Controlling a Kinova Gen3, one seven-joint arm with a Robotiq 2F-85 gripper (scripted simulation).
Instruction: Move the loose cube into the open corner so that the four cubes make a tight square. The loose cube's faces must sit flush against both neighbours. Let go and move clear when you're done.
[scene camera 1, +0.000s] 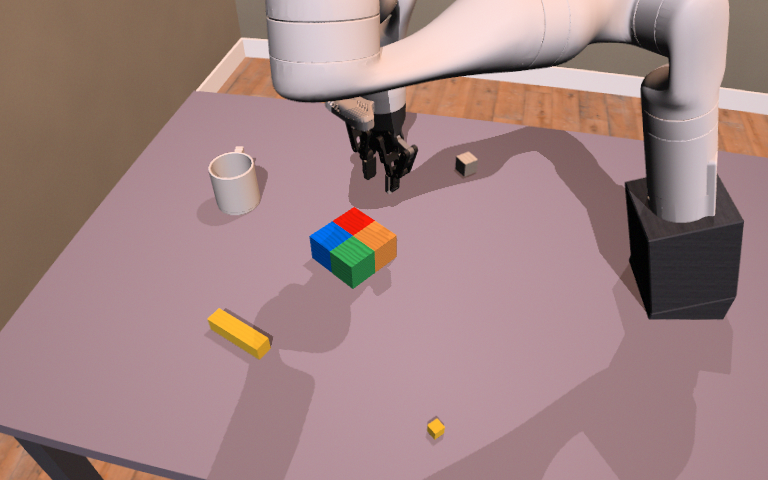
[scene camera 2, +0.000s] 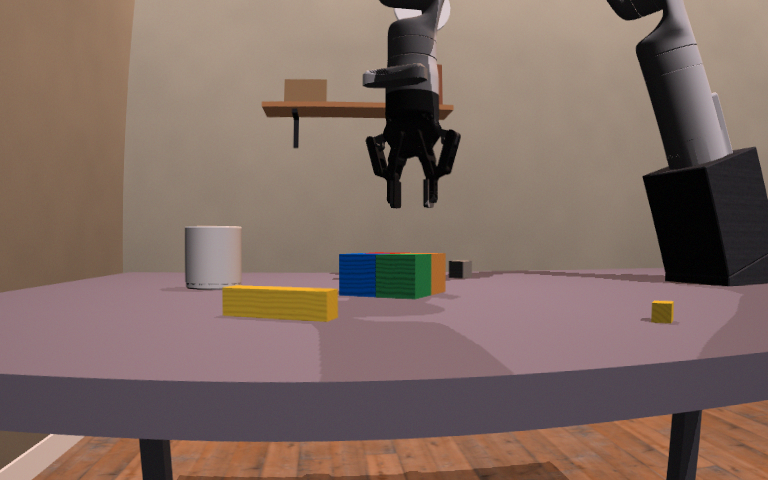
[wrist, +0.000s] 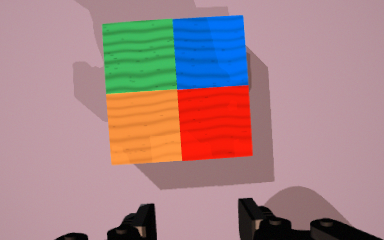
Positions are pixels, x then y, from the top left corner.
Labels:
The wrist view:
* gripper: 197, 219
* red cube: 215, 122
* orange cube: 144, 127
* blue cube: 210, 52
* green cube: 139, 56

